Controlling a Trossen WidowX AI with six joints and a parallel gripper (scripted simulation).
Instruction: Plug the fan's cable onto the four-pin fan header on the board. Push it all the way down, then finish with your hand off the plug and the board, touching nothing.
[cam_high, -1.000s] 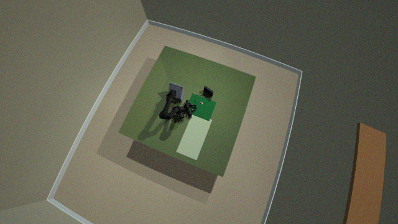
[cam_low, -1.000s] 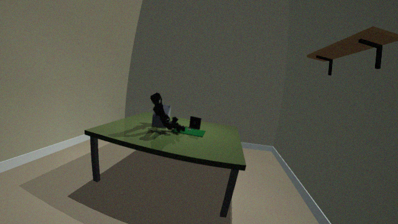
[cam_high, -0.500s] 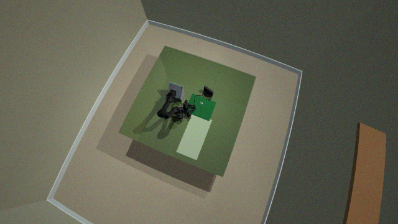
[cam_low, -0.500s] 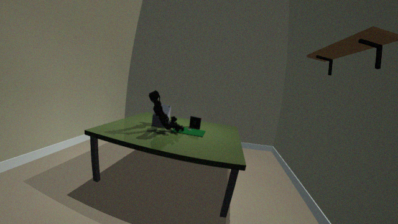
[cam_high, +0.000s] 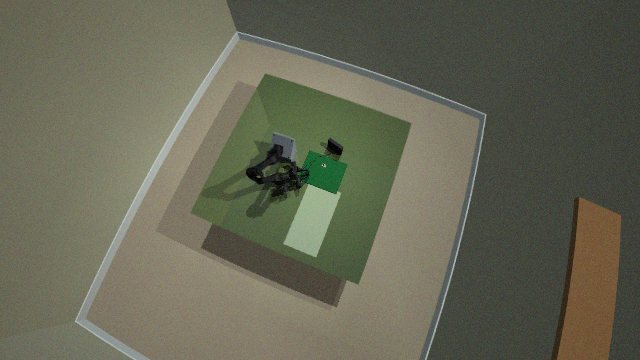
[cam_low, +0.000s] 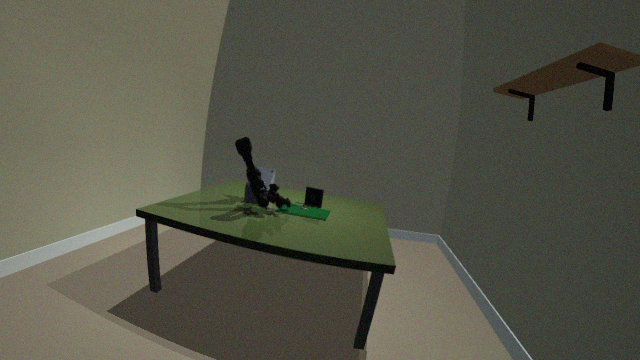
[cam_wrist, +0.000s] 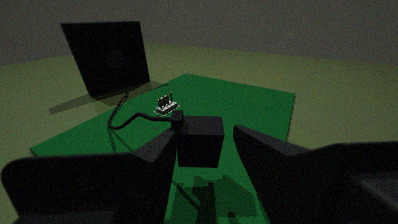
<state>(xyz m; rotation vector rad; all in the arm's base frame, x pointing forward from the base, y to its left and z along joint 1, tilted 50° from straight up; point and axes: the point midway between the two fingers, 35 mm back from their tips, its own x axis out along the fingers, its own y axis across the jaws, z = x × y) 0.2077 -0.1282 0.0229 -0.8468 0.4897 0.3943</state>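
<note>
Right now the dark plug is 1 cm below my gripper tip. Round my gripper tip: four-pin header 10 cm to the left, 9 cm ahead, 6 cm below; then green board 9 cm ahead, 7 cm below, 6 cm to the left; then black fan 24 cm to the left, 12 cm ahead.
</note>
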